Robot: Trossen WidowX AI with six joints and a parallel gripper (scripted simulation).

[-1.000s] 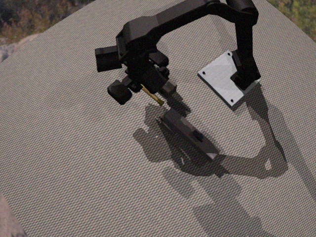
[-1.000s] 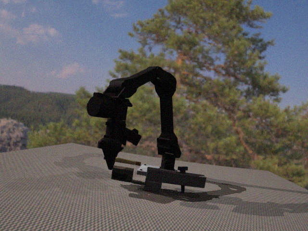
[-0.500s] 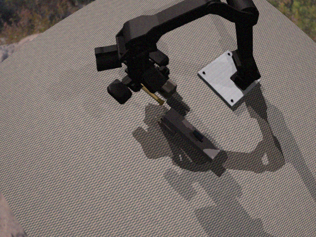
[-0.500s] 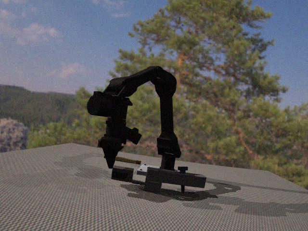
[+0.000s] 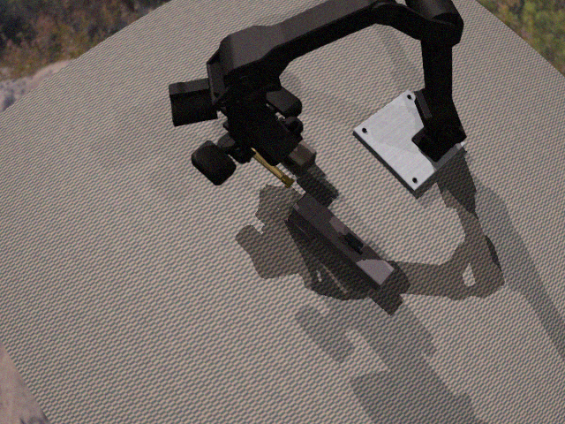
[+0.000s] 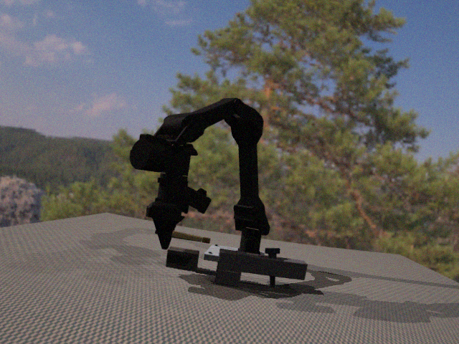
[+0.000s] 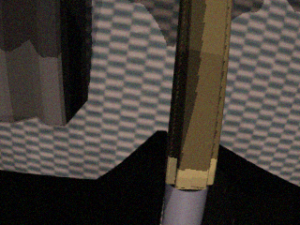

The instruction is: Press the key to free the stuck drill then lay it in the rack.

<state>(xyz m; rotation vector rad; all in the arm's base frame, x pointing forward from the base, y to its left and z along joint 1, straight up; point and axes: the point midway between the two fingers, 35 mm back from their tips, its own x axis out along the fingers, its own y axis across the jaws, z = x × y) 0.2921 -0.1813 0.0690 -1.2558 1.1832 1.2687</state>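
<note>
My gripper tip is 4 cm to the right of the yellow drill and 3 cm below it. From my gripper tip the other things lie so: dark key: 22 cm to the left, 1 cm behind; dark grey block: 20 cm to the left, 1 cm below, 1 cm behind.
</note>
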